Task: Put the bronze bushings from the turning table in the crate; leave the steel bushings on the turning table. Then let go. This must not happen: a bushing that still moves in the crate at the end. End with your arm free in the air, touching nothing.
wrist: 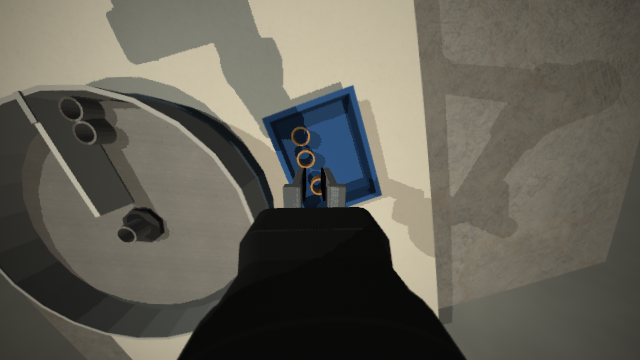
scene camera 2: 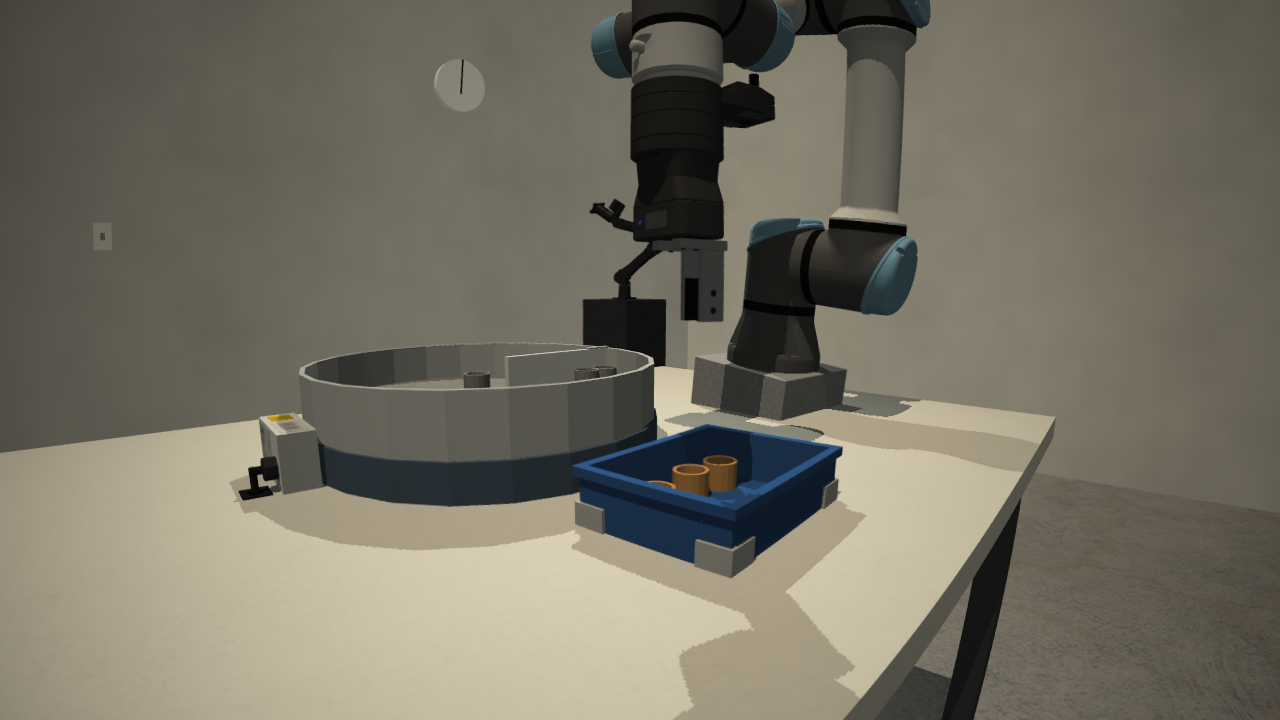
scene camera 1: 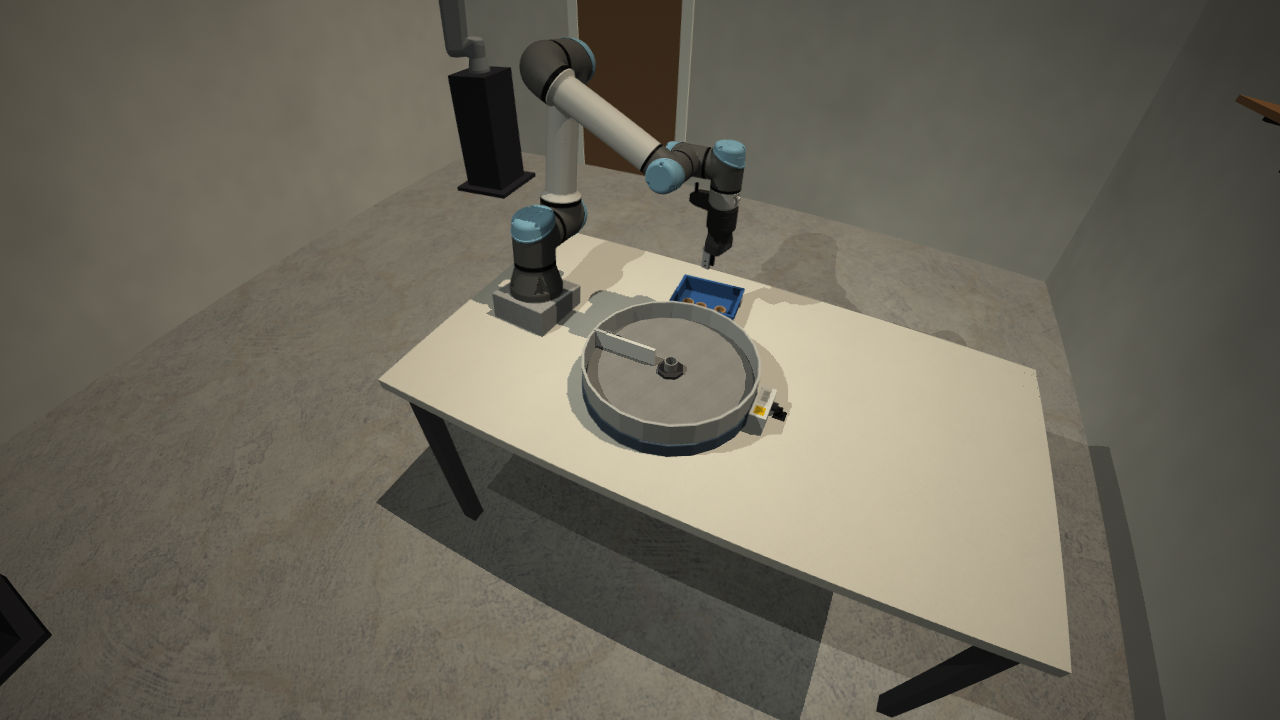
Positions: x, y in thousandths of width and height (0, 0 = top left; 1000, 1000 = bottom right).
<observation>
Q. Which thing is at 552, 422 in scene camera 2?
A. The gripper.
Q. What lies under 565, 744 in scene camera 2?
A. A blue crate.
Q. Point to a blue crate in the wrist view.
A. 529, 388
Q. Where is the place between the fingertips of the gripper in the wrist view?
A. At 490, 496
</observation>
